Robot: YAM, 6 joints.
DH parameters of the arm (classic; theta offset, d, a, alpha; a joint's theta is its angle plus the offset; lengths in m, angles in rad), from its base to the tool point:
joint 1: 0 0.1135 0.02 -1.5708
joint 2: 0 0 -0.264 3.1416
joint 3: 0.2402 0 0.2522 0
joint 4: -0.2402 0 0.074 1.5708
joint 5: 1.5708 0 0 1.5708
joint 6: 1.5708 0.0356 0 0
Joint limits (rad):
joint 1: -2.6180..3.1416
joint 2: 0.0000..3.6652
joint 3: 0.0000..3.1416
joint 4: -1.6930..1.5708
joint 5: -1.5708..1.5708
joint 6: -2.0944..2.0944
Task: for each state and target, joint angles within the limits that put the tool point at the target. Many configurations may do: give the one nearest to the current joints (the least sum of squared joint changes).
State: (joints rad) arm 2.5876 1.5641 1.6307 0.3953 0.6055 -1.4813
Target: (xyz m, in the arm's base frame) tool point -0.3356 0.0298 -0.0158
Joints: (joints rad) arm 3.1071 2.2936 0.9070 0.1871 0.5367 -1.4813
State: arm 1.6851 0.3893 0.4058 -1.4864 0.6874 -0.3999
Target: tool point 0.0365 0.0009 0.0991
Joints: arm 2.1157 0.4153 0.0047 -1.6840 1.0972 -0.3999
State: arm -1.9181 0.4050 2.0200 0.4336 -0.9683 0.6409
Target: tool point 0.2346 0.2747 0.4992
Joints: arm -2.1931 0.2505 1.9028 0.4207 -1.0280 0.6409
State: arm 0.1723 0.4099 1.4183 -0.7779 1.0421 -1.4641
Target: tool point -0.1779 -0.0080 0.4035
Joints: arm -0.1300 0.0000 1.3881 -0.9572 1.0568 -1.4641
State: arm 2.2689 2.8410 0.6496 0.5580 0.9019 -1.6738
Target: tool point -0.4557 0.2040 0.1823
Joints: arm 2.7730 2.2467 1.4595 0.7261 0.8227 -1.6738
